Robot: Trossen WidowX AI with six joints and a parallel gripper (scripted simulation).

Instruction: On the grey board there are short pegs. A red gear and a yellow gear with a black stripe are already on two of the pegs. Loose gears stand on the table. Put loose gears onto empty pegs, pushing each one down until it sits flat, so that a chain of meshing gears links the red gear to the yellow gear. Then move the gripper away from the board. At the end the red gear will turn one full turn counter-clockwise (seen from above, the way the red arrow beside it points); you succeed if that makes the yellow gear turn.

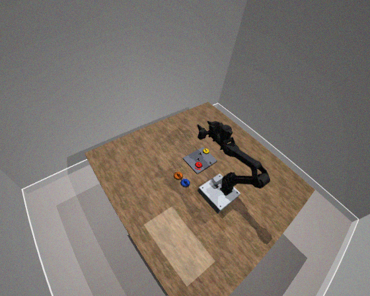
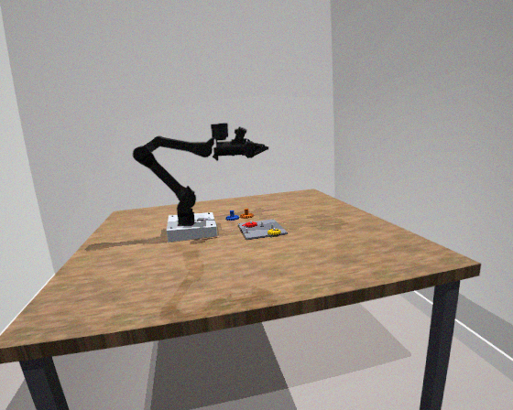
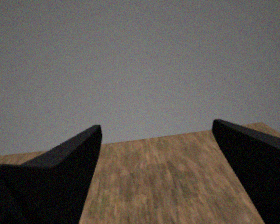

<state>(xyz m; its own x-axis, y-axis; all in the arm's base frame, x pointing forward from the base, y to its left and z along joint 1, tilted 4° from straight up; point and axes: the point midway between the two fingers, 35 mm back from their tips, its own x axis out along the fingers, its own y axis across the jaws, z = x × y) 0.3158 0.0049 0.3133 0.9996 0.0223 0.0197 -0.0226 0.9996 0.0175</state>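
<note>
Right now the blue gear is 16 cm behind my gripper tip, 19 cm to the left of it and 33 cm below it. Round my gripper tip: yellow gear (1 cm behind, 11 cm to the right, 33 cm below); then red gear (9 cm behind, 2 cm to the left, 33 cm below); then red arrow (11 cm behind, 5 cm to the left, 34 cm below).
</note>
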